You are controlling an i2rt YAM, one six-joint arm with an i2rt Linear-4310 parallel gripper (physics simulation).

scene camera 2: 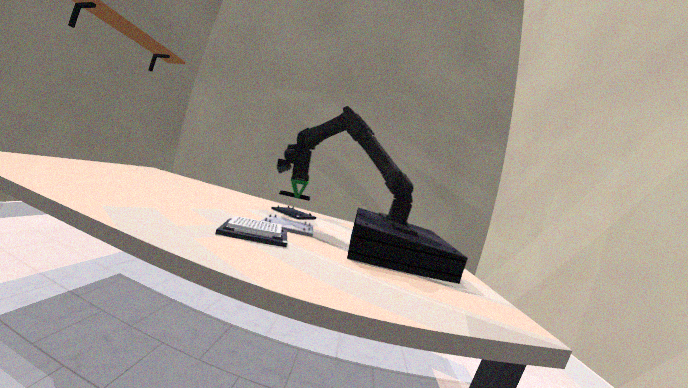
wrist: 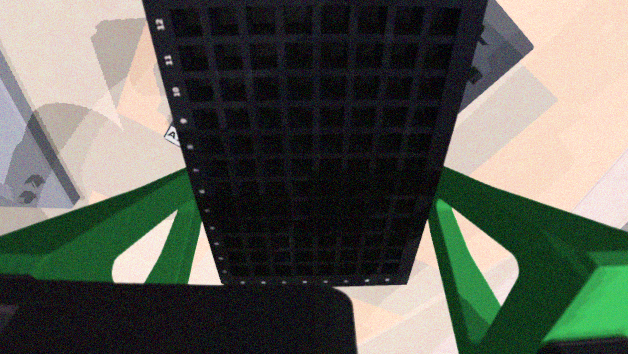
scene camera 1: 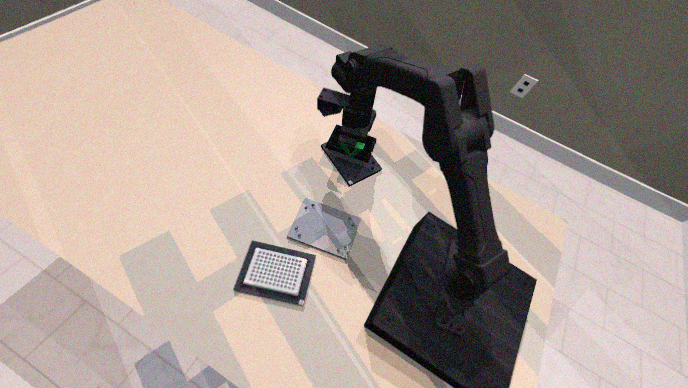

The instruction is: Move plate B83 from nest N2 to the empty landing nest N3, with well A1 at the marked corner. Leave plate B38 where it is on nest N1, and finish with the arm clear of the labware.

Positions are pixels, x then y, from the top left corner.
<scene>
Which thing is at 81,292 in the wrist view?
The gripper.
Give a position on a grey nest plate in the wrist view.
At 40,180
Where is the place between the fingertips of the gripper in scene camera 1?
354,145
</scene>
